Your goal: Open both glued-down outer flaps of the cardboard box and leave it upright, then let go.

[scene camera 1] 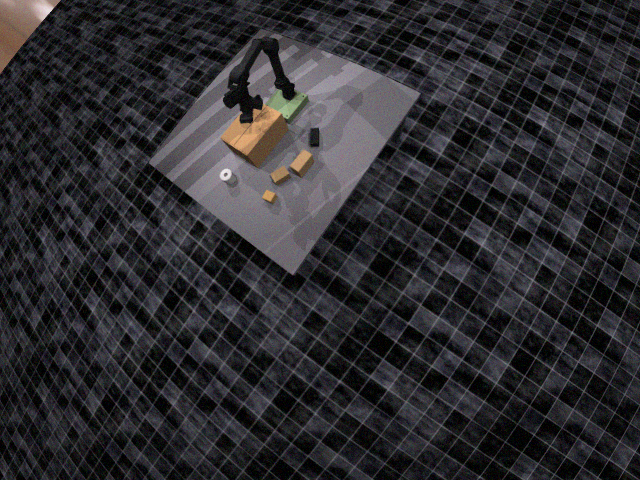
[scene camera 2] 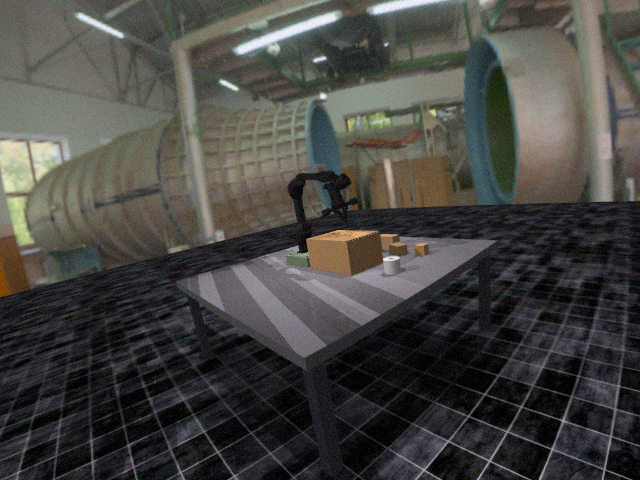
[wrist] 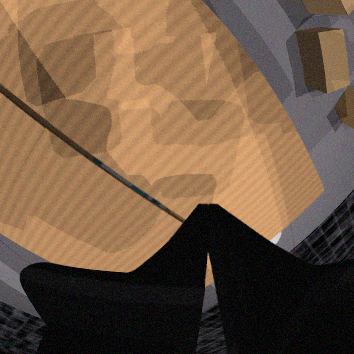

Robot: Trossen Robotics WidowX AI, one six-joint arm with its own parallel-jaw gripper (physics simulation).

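Frame: origin at the arm's base, x ahead, y left, z up, level; millimetres.
Where they show: gripper, between the fingertips: (scene camera 1: 250, 123) (scene camera 2: 346, 223) (wrist: 206, 212); arm's base, origin of its link: (scene camera 1: 289, 95) (scene camera 2: 304, 251).
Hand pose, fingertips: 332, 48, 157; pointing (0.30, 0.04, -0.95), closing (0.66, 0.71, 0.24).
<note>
Things, the pixels of their top centre, and the offset from my fingertips, as dx, dy, dz. "spot": a spot on its surface instead. Level surfaces: height alone.
- cardboard box, centre of its top: (wrist: 137, 190) (scene camera 2: 341, 234) (scene camera 1: 250, 125) -5, -35, -52
- outer flap, a spot on its surface: (wrist: 190, 135) spot: -7, +15, -53
- grey strip, centre of its top: (wrist: 135, 177) -5, -35, -69
- white roll, centre of its top: (scene camera 2: 391, 258) (scene camera 1: 225, 174) +288, -30, -147
- black block, centre of its top: (scene camera 1: 314, 135) -187, +250, -175
- grey table, height of its surface: dz -208
The cardboard box (scene camera 1: 267, 144) (scene camera 2: 328, 254) stands upright on the table, with its top closed. In the wrist view, one outer flap (wrist: 190, 135) lies above and right of the narrow dark centre seam, and the other outer flap (wrist: 45, 185) lies below and left. Both look flat. A thin teal and grey strip (wrist: 132, 187) shows inside the seam. My gripper (scene camera 1: 246, 119) (scene camera 2: 345, 220) (wrist: 206, 212) is shut and empty, pointing down above the box top. In scene camera 2 its tips are a little above the top. The fingers hide the lower right end of the seam.
A white roll (scene camera 1: 226, 176) (scene camera 2: 391, 265) stands near the box. Tan blocks (scene camera 1: 301, 163) (scene camera 1: 279, 175) (scene camera 1: 268, 196) and a black block (scene camera 1: 314, 137) lie on the grey table (scene camera 1: 294, 253) (scene camera 2: 305, 341). The green base plate (scene camera 1: 287, 108) (scene camera 2: 297, 259) sits behind the box, under the arm.
</note>
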